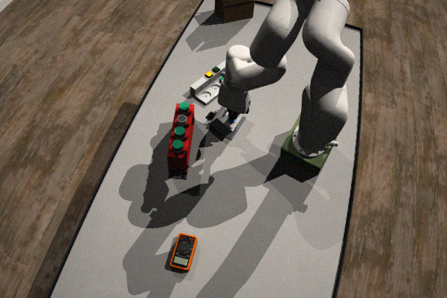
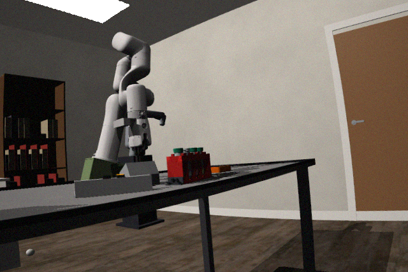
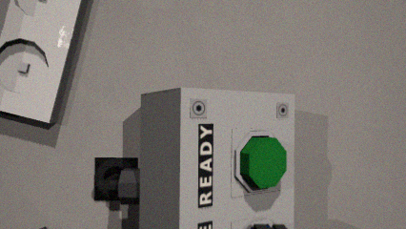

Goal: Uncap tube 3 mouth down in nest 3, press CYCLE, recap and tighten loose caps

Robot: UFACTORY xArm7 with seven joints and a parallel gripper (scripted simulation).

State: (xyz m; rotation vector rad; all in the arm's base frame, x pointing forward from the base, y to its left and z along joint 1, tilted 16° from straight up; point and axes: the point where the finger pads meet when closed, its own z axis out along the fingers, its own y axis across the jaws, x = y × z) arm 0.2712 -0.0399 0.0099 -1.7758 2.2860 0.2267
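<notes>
Right now the blue key is 30 mm below my hand. From my hand the other things lie so: key housing 30 mm below, 20 mm to the right, 10 mm ahead; green key 40 mm to the right, 20 mm below, 10 mm behind; orange multimeter 490 mm to the left, 70 mm below, 30 mm ahead.
</notes>
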